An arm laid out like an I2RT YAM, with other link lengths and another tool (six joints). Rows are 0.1 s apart.
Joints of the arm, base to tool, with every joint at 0 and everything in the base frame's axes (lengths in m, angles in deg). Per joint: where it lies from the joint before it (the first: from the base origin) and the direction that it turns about. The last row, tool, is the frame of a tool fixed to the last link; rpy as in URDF.
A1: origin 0 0 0.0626 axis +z
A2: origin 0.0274 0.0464 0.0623 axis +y
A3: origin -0.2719 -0.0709 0 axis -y
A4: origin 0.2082 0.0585 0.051 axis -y
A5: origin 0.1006 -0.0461 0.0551 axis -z
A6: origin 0.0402 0 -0.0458 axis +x
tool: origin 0.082 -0.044 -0.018 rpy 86.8 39.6 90
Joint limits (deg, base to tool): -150..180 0..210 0..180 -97..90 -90..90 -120..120
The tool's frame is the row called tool.
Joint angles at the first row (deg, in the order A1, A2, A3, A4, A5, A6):
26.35, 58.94, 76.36, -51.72, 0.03, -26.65
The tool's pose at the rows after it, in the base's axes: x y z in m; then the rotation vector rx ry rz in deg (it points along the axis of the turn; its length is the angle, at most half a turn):
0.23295 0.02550 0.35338 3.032 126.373 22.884
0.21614 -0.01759 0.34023 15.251 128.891 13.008
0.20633 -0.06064 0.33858 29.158 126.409 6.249
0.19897 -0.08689 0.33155 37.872 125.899 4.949
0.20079 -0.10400 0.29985 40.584 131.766 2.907
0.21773 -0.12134 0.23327 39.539 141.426 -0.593
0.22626 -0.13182 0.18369 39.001 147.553 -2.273
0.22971 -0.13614 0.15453 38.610 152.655 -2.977
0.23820 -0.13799 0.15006 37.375 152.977 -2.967
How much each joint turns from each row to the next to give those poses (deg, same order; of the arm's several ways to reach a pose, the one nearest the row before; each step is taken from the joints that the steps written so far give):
-1.07, -4.77, 0.06, -6.87, 8.11, 1.70
-6.54, -0.92, -0.06, -6.01, 4.96, 2.30
-10.86, 0.05, -0.05, -0.57, 1.21, 1.15
-9.51, 0.72, -0.10, -0.41, -3.76, -0.26
-6.84, 2.25, -4.40, 0.74, -3.94, -4.17
-4.57, 5.42, -11.93, 8.79, -1.73, -6.76
-2.21, 5.51, -7.94, 7.91, -0.37, -3.65
-0.83, 5.03, -2.77, 3.10, -0.02, -1.99
0.01, 2.01, 0.00, 2.06, -0.17, -0.89

